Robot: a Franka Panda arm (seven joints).
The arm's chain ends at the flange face. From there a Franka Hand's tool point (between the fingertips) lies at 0.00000 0.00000 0.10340 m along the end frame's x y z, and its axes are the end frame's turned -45 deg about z.
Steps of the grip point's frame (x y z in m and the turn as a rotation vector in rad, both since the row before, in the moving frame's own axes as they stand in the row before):
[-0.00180 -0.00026 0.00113 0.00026 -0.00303 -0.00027]
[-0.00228 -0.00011 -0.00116 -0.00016 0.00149 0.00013]
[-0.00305 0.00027 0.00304 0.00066 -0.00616 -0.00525]
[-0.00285 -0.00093 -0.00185 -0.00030 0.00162 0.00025]
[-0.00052 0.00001 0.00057 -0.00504 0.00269 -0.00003]
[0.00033 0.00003 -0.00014 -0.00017 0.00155 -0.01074]
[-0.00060 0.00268 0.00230 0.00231 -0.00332 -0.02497]
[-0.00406 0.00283 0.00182 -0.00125 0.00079 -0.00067]
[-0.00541 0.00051 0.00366 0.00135 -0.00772 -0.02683]
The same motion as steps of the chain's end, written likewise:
[-0.00122 0.00089 0.00113 -0.00196 -0.00233 -0.00027]
[-0.00181 0.00163 -0.00116 0.00094 0.00117 0.00013]
[-0.00147 0.00194 0.00304 -0.00389 -0.00482 -0.00525]
[-0.00281 0.00145 -0.00185 0.00093 0.00136 0.00025]
[-0.00093 0.00020 0.00057 -0.00166 0.00547 -0.00003]
[0.00013 -0.00011 -0.00014 0.00098 0.00122 -0.01074]
[0.00188 0.00224 0.00230 -0.00071 -0.00398 -0.02497]
[-0.00102 0.00484 0.00182 -0.00033 0.00144 -0.00067]
[-0.00281 0.00371 0.00366 -0.00450 -0.00641 -0.02683]

